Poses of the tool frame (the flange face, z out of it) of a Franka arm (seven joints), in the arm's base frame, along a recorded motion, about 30 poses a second.
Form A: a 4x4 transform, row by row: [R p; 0 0 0 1], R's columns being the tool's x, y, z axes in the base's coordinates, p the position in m. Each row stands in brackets.
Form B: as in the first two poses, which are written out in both.
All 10 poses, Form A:
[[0.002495 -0.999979 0.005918 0.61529], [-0.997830 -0.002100 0.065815 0.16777], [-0.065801 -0.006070 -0.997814 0.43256], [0 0 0 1]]
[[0.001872 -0.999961 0.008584 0.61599], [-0.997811 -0.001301 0.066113 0.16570], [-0.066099 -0.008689 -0.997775 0.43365], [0 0 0 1]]
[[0.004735 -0.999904 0.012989 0.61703], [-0.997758 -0.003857 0.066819 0.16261], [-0.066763 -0.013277 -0.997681 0.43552], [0 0 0 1]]
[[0.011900 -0.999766 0.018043 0.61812], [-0.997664 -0.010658 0.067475 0.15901], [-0.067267 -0.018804 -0.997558 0.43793], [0 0 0 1]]
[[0.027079 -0.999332 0.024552 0.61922], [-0.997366 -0.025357 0.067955 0.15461], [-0.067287 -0.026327 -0.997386 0.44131], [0 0 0 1]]
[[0.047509 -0.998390 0.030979 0.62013], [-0.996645 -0.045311 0.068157 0.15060], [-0.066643 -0.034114 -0.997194 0.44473], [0 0 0 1]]
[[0.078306 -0.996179 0.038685 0.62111], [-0.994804 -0.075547 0.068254 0.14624], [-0.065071 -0.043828 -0.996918 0.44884], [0 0 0 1]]
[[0.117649 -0.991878 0.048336 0.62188], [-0.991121 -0.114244 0.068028 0.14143], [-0.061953 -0.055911 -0.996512 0.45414], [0 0 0 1]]
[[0.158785 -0.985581 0.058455 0.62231], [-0.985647 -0.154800 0.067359 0.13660], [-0.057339 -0.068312 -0.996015 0.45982], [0 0 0 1]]
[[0.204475 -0.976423 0.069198 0.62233], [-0.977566 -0.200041 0.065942 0.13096], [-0.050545 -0.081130 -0.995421 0.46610], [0 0 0 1]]
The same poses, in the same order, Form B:
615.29 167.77 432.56 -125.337 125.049 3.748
615.99 165.70 433.65 -125.210 125.011 3.599
617.03 162.61 435.52 -125.234 124.696 3.357
618.12 159.01 437.93 -125.503 124.094 3.058
619.22 154.61 441.31 -126.222 122.951 2.632
620.13 150.60 444.73 -127.261 121.478 2.172
621.11 146.24 448.84 -128.872 119.298 1.581
621.88 141.43 454.14 -130.912 116.495 0.800
622.31 136.60 459.82 -133.021 113.532 -0.064
622.33 130.96 466.10 -135.363 110.211 -1.052

